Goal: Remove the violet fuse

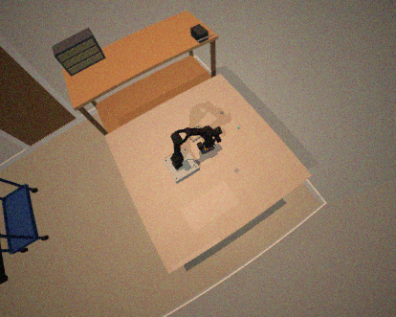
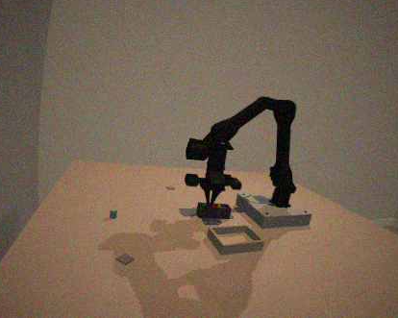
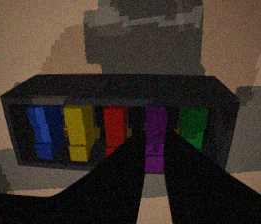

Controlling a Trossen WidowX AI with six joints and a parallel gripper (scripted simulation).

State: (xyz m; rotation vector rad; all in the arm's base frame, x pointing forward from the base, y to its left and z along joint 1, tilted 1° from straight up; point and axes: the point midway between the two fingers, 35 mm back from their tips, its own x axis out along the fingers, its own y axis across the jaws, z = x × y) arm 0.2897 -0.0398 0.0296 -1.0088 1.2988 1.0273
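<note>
The square tray lies 18 cm to the left of my gripper tip and 4 cm below it. Round my gripper tip: teal cube 32 cm ahead, 3 cm below, 1 cm to the right.
</note>
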